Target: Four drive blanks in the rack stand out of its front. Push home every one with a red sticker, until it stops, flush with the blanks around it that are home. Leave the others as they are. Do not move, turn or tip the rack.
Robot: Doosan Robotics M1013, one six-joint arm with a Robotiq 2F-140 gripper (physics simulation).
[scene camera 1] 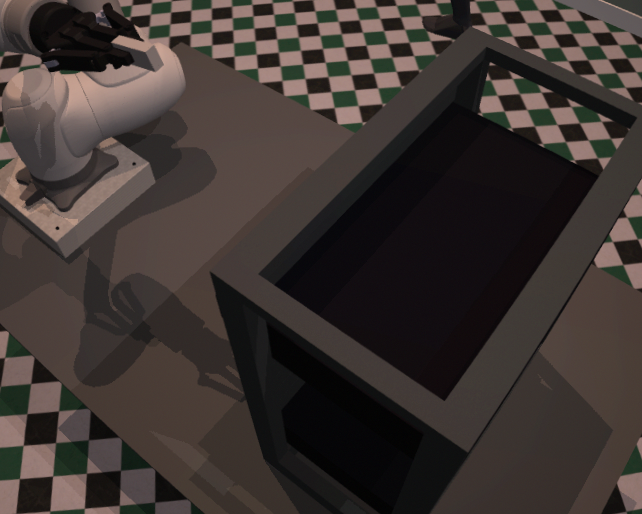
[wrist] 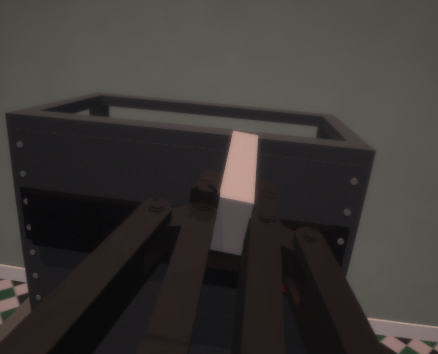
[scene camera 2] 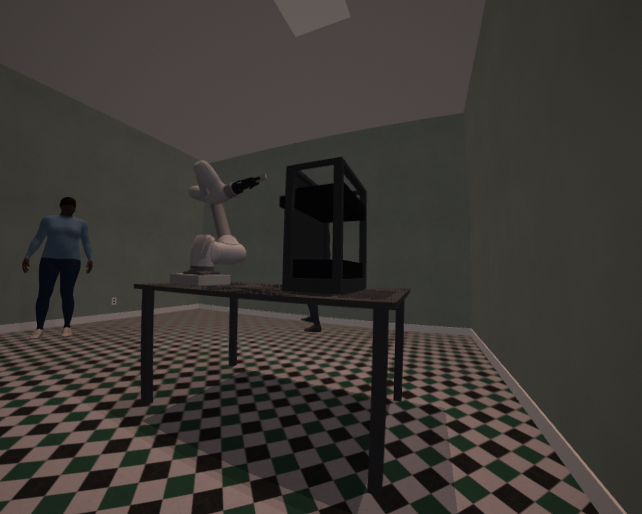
Labels:
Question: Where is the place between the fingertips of my gripper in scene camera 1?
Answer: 154,58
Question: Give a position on a dark rack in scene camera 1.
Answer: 380,316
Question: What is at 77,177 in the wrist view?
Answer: A dark rack.

